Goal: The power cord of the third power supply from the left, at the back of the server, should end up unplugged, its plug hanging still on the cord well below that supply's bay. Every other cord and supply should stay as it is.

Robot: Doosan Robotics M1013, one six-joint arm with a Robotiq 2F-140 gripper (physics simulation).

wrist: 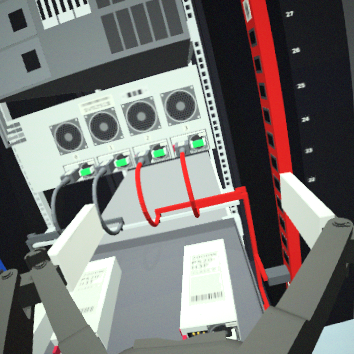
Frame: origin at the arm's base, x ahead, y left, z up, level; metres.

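Seen in the pictures: gripper, fingertip midpoint: point(186, 205).
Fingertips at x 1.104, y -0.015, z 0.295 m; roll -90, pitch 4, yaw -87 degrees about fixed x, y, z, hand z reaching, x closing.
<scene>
Pixels of each thing's top centre, then the offset from my fingertips to it. "spot": a spot on its surface instead.
- server at a spot on its surface: point(35, 150) spot: dx +0.359, dy +0.369, dz +0.032 m
- grey plug at its top centre: point(141, 153) dx +0.348, dy +0.126, dz -0.030 m
- red cord at a spot on its surface: point(139, 185) spot: dx +0.243, dy +0.116, dz -0.062 m
- fourth supply at its top centre: point(186, 127) dx +0.466, dy +0.036, dz -0.021 m
- first supply at its top centre: point(89, 153) dx +0.448, dy +0.289, dz -0.021 m
- second supply at its top centre: point(120, 144) dx +0.454, dy +0.205, dz -0.021 m
- red cable run at a spot on its surface: point(220, 198) spot: dx +0.328, dy -0.012, dz -0.157 m
The server point(35, 150) shows its back in the wrist view, with four fans above a row of four supplies. The third supply from the left point(159, 152), marked 2, has a green tab and a grey plug point(143, 159) seated at its left. A red cord point(139, 185) loops down from that plug. The fourth supply point(198, 143) has another red cord point(188, 180). The first supply point(86, 171) and second supply point(122, 162) have grey cords point(55, 200) point(96, 195). My gripper point(186, 205) is wide open, its fingers apart in front of and below the supplies, touching no cord.
A red cable run point(220, 198) passes behind the cord loops and down the right. A grey shelf point(150, 270) below bears loose white supply units point(207, 280) point(102, 280). A perforated rack post point(206, 80) and a red power strip point(272, 100) stand at the right.
</scene>
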